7 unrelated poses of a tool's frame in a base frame.
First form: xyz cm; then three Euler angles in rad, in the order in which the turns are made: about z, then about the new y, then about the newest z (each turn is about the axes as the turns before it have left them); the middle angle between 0 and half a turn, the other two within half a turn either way.
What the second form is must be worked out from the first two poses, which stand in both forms.
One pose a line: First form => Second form
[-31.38 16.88 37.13 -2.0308 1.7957 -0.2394] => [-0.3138 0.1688 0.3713 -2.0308 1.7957 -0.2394]
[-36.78 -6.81 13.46 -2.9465 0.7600 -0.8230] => [-0.3678 -0.0681 0.1346 -2.9465 0.7600 -0.8230]
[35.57 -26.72 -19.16 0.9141 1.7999 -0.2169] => [0.3557 -0.2672 -0.1916 0.9141 1.7999 -0.2169]
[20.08 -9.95 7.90 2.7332 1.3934 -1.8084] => [0.2008 -0.0995 0.0790 2.7332 1.3934 -1.8084]
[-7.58 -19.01 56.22 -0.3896 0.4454 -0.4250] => [-0.0758 -0.1901 0.5622 -0.3896 0.4454 -0.4250]
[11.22 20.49 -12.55 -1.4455 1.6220 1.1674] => [0.1122 0.2049 -0.1255 -1.4455 1.6220 1.1674]
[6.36 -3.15 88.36 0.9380 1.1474 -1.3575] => [0.0636 -0.0315 0.8836 0.9380 1.1474 -1.3575]
